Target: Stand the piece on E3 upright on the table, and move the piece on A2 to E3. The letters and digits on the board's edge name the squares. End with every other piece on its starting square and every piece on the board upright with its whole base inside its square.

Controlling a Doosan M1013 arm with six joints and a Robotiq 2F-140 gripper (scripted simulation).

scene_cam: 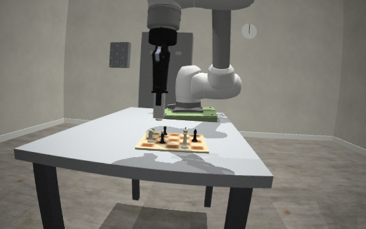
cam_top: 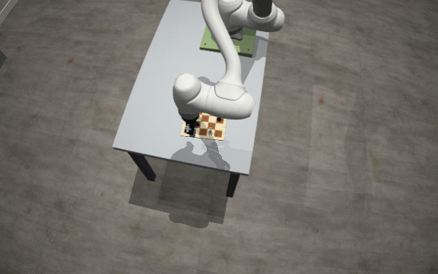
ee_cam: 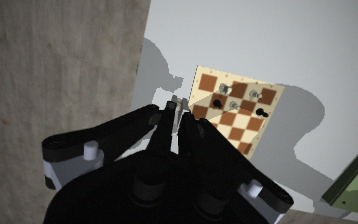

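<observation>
My gripper is now 140 mm past the chessboard, 130 mm above it and 30 mm to the right of it.
</observation>
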